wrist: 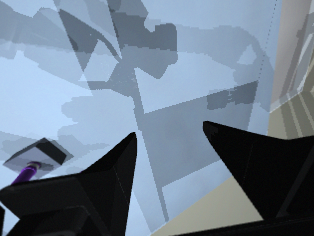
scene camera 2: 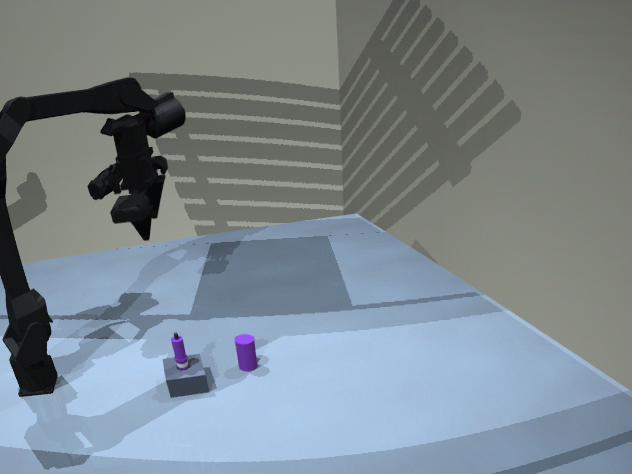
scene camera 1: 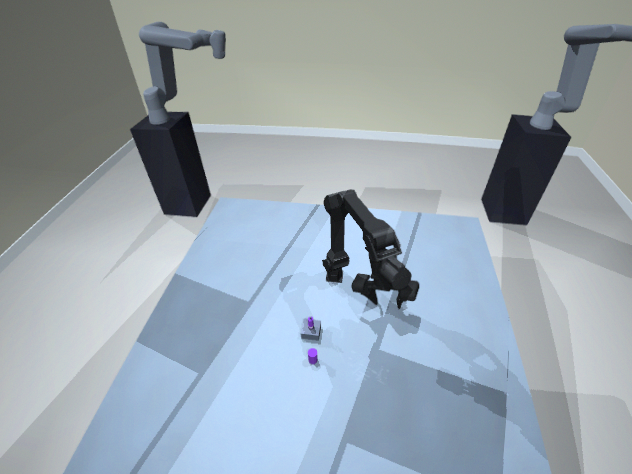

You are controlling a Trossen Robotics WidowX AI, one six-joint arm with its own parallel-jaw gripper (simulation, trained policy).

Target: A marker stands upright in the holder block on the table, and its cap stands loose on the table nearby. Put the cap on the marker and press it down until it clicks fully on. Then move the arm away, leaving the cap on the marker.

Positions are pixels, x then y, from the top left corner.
Labels:
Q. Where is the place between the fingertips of my gripper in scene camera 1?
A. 388, 306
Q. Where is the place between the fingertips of my gripper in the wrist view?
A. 169, 130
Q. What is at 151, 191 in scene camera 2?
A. My gripper.

